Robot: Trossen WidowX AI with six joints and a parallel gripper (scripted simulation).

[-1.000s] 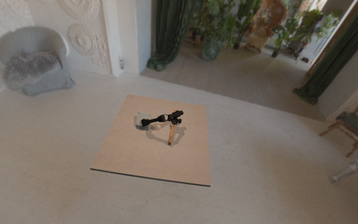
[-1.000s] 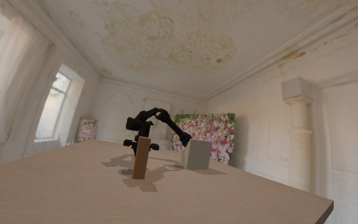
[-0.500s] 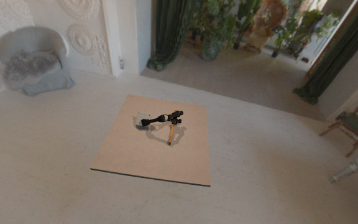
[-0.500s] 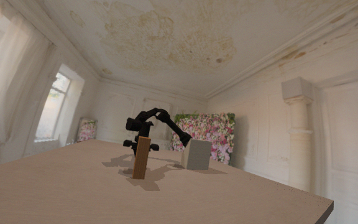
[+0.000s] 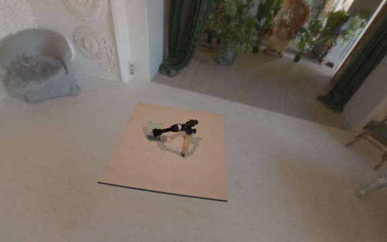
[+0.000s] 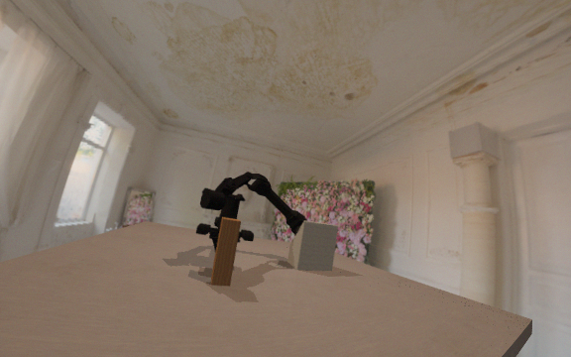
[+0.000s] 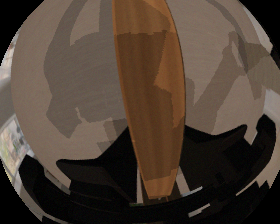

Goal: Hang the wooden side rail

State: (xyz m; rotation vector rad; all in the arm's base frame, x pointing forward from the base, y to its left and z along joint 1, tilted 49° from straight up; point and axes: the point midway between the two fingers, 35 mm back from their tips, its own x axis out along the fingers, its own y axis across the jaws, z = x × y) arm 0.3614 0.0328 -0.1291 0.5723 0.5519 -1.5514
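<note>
My gripper tip is now 110 mm to the right of the wooden headboard post and 50 mm below it.
</note>
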